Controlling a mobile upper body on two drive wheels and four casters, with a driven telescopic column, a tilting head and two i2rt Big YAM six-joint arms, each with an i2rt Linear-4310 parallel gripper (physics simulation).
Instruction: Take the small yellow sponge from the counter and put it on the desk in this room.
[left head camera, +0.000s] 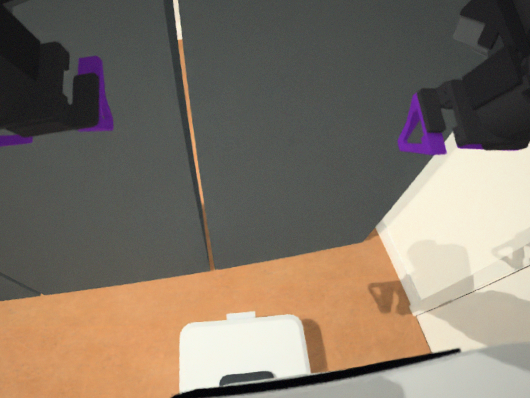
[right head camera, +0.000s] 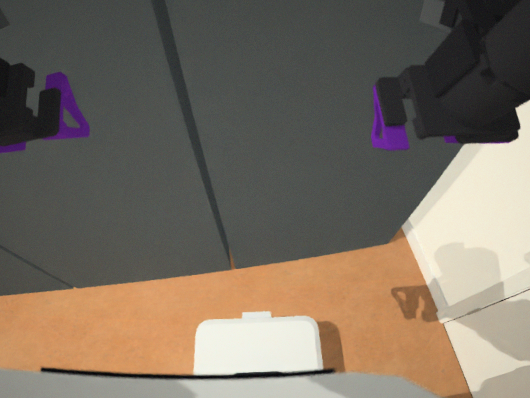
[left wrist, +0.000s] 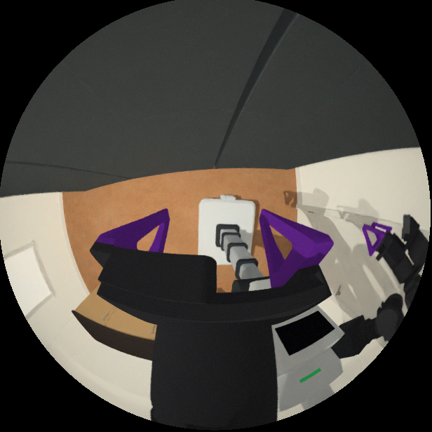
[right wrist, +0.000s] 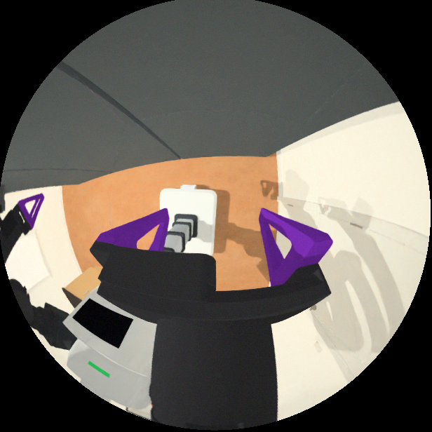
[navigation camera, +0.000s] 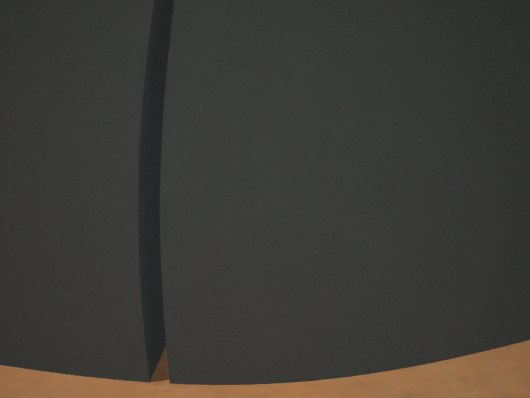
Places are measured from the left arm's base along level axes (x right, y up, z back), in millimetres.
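Where they show: left gripper, fingertip midpoint: (left head camera: 70, 130) (right head camera: 55, 138); right gripper, fingertip midpoint: (left head camera: 429, 144) (right head camera: 410, 139).
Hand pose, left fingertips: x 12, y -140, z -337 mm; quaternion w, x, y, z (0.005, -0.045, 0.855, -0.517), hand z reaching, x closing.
After its pixels a point has its place.
The small yellow sponge and the desk do not show in these views. A low cabinet with tan fronts, small handles and a dark top (left wrist: 117, 340) shows at the lower left of the left wrist view. It may be the counter; part of it is hidden behind the gripper. A tan corner of it (right wrist: 82, 285) shows in the right wrist view. My left gripper (left head camera: 60, 132) @(x 12, y -140, z -337 mm) (right head camera: 42, 140) @(x 12, y -140, z -337 mm) (left wrist: 214, 213) is open and empty, raised at the left of the head views. My right gripper (left head camera: 452, 147) (right head camera: 435, 142) (right wrist: 213, 212) is open and empty, raised at the right.
Tall dark grey panels (left head camera: 300, 125) @(x 396, y -427, z -671 mm) (right head camera: 300, 125) @(x 381, y -429, z -669 mm) (left wrist: 150, 90) (right wrist: 225, 85) (navigation camera: 340, 200) @(x 301, y -1190, z -660 mm) stand close ahead with a narrow gap between them. A cream wall (left head camera: 480, 190) @(x 1185, y -651, z -580 mm) (right wrist: 350, 165) stands at the right. My white base (left head camera: 245, 345) @(x 232, y -1150, z -209 mm) (right head camera: 257, 345) @(x 226, y -1150, z -207 mm) is on the brown floor (left head camera: 100, 340) @(x -475, y -1410, z -296 mm).
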